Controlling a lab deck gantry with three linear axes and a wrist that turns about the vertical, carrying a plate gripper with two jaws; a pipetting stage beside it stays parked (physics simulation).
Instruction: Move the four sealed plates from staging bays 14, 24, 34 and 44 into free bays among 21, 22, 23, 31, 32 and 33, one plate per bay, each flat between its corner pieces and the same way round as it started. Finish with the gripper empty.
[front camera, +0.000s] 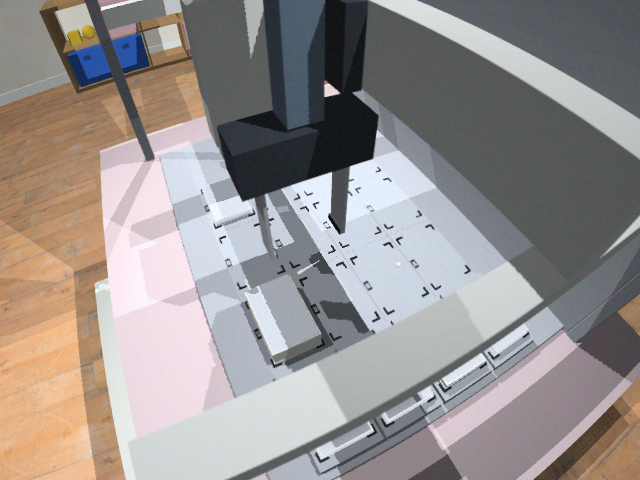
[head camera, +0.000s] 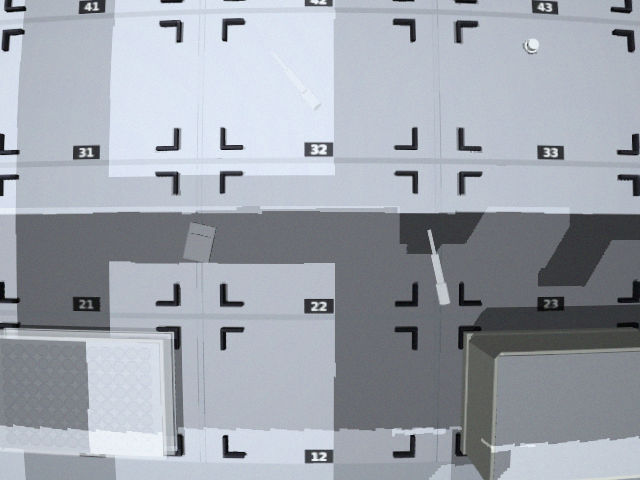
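My gripper (front camera: 304, 237), visible. Tall pale box (head camera: 529, 397), also (front camera: 288, 329).
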